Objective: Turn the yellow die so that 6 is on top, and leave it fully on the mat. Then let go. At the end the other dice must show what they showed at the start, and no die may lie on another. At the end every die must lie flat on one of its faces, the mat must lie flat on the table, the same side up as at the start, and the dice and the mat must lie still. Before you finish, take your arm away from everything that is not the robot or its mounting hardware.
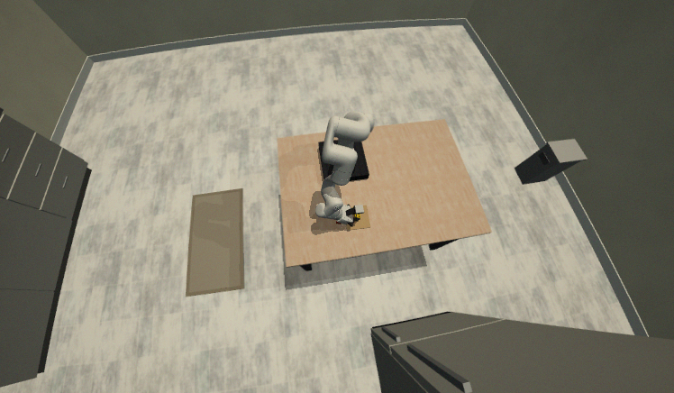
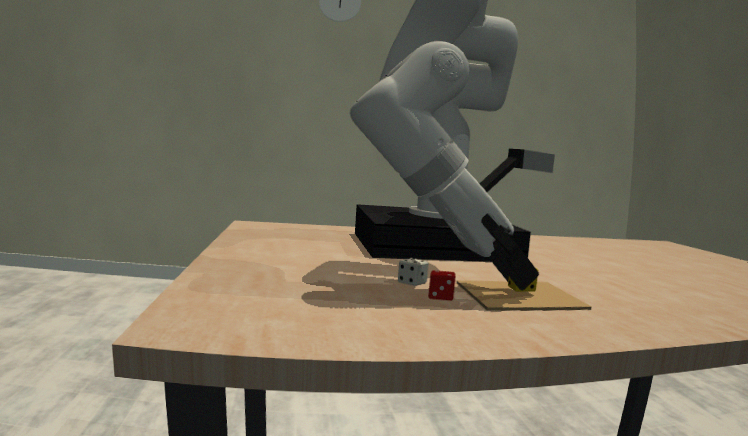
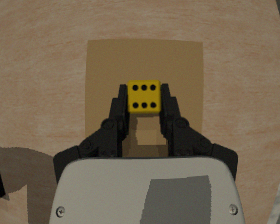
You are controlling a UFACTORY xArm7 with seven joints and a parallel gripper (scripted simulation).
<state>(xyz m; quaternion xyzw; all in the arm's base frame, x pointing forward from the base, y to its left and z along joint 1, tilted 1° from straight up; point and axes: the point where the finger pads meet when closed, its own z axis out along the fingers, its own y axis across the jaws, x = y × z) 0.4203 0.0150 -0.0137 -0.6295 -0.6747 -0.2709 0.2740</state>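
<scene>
The yellow die lies 1 cm to the left of my hand and 1 cm below it. From my hand the other things lie so: white die (6 cm behind, 12 cm to the right, 2 cm below); then red die (1 cm ahead, 10 cm to the right, 2 cm below); then tan mat (1 cm to the left, 3 cm below).
</scene>
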